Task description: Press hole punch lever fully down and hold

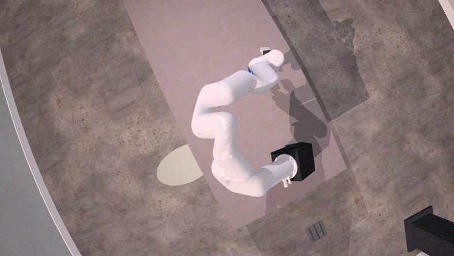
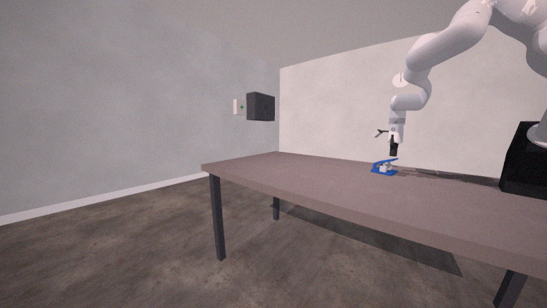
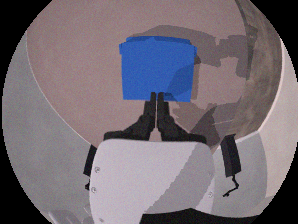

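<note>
The blue hole punch lies 4 cm ahead of my hand, 1 cm to the right of it and 8 cm below it.
</note>
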